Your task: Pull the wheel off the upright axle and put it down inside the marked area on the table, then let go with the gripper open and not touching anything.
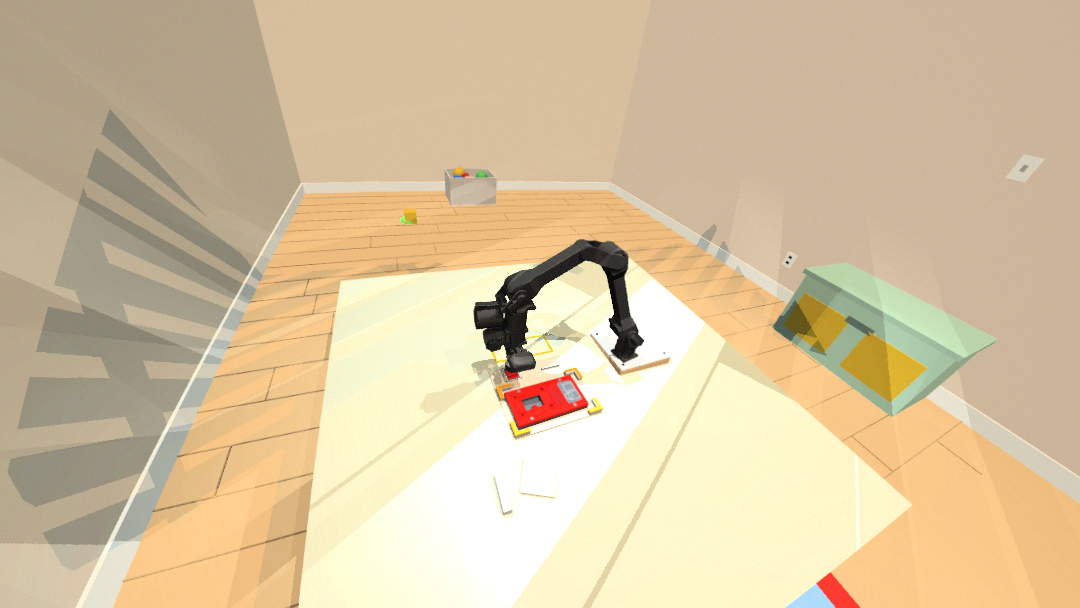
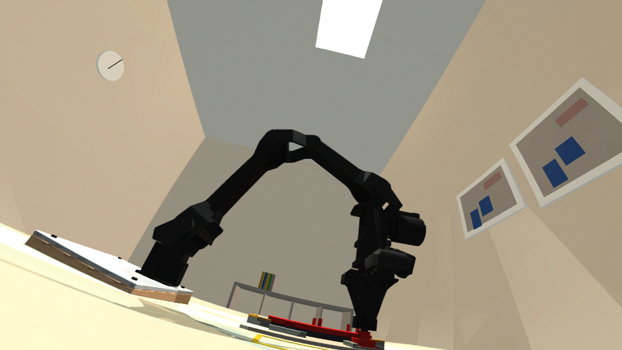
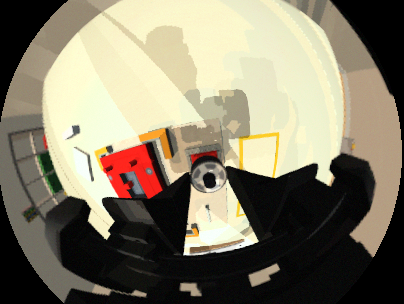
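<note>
Right now the ribbed wheel is right at my gripper tip. Also, from my gripper tip: white card (80 mm ahead, 300 mm to the left, 40 mm below); black axle (10 mm below).
</note>
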